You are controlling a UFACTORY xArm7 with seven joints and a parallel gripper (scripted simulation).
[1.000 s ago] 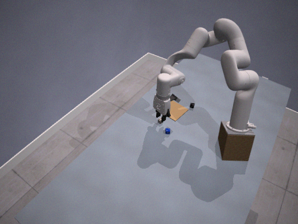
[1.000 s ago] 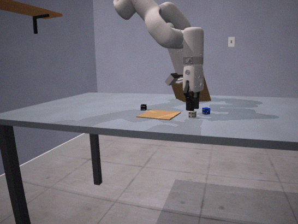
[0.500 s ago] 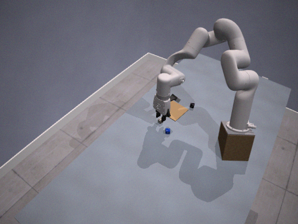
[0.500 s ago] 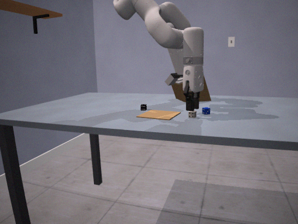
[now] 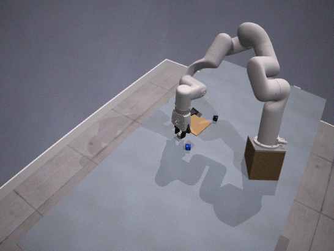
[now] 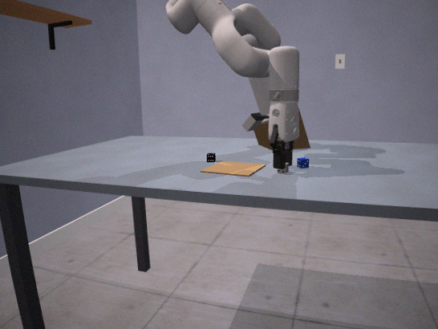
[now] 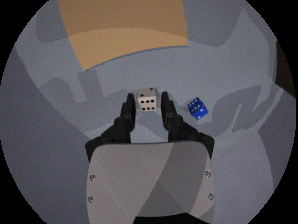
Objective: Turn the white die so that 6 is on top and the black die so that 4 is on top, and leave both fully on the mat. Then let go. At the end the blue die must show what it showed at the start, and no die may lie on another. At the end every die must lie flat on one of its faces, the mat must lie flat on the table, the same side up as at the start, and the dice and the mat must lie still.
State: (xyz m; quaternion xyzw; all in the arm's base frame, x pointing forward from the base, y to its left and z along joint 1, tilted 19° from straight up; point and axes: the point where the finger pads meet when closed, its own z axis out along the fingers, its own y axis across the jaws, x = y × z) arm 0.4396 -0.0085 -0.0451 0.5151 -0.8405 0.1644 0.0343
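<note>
Now: hand 2 cm above the white die. Also, from my hand: blue die 7 cm behind, 6 cm to the left, 2 cm below; black die 21 cm to the right, 14 cm behind, 2 cm below; mat 13 cm to the right, 4 cm behind, 3 cm below.
</note>
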